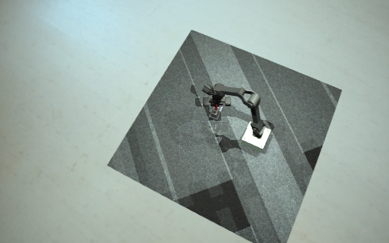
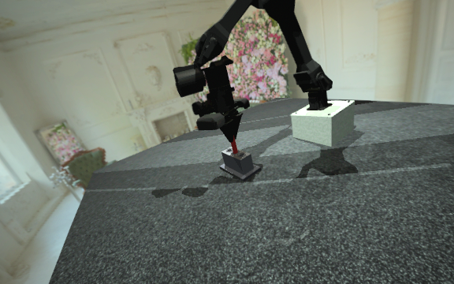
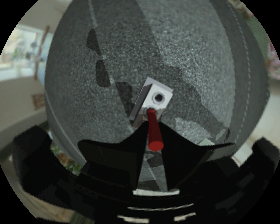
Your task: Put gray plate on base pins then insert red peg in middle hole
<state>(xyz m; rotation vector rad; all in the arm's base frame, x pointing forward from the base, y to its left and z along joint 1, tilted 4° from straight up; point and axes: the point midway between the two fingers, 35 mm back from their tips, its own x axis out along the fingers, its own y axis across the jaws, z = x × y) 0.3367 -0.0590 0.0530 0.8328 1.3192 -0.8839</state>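
Now: the red peg right at my gripper tip. Round my gripper tip: pin base: 9 cm below; gray plate: 5 cm below.
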